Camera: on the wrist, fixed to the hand. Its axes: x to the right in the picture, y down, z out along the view.
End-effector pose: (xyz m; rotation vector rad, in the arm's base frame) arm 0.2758 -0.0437 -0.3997 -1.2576 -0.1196 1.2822
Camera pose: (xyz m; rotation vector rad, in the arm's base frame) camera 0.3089 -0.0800 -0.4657 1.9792 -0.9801 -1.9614
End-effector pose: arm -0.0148 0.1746 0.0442 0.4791 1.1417 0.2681
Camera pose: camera -0.0701 0.2310 0.0214 0.7218 0.8605 2.0568
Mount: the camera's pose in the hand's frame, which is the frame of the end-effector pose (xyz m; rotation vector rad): 0.0211 0.0357 -0.0710 -0.5598 0.4775 1.5369
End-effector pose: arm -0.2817 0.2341 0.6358 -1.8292 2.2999 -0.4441
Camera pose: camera -0.3417 0.2298 0.6918 -0.3720 -2.8002 -0.0594
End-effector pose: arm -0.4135 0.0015 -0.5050 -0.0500 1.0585 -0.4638
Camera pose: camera -0.4529 0.0382 -0.5671 0.3801 1.3420 1.2640
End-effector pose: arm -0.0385 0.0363 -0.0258 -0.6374 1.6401 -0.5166
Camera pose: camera -0.1151 0.0477 -0.0534 0.5141 2.1878 0.9995
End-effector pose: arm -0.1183 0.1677 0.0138 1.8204 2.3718 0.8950
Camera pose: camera -0.1185 0.1620 0.0958 -2.3345 -0.0998 -1.4135
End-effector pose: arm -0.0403 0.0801 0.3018 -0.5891 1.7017 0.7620
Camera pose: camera -0.1172 0.0510 0.2999 -0.3591 -2.0602 -2.1663
